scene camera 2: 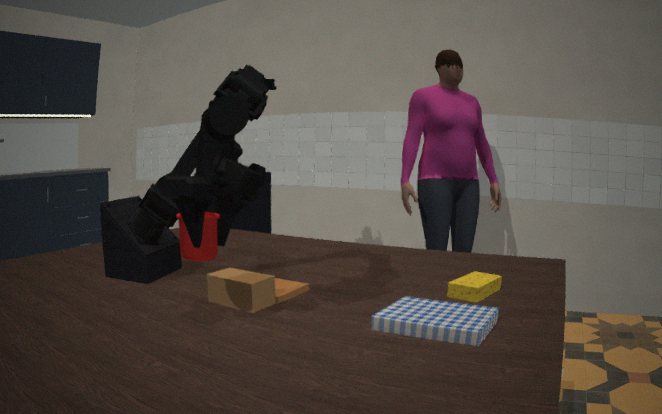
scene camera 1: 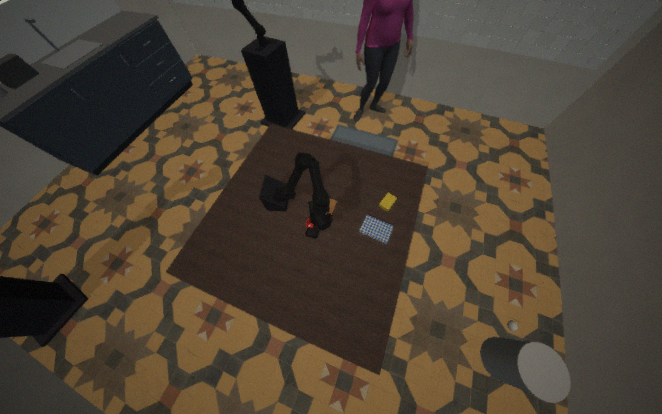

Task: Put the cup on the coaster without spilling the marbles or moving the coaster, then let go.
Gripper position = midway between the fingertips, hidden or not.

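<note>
A red cup (scene camera 2: 208, 250) and a tan wooden block (scene camera 2: 248, 291) are in the scene. I see a blue-and-white checked cloth (scene camera 2: 466, 324) as well, along with a yellow sponge (scene camera 2: 473, 287). My gripper (scene camera 2: 209, 246) is visible too.
</note>
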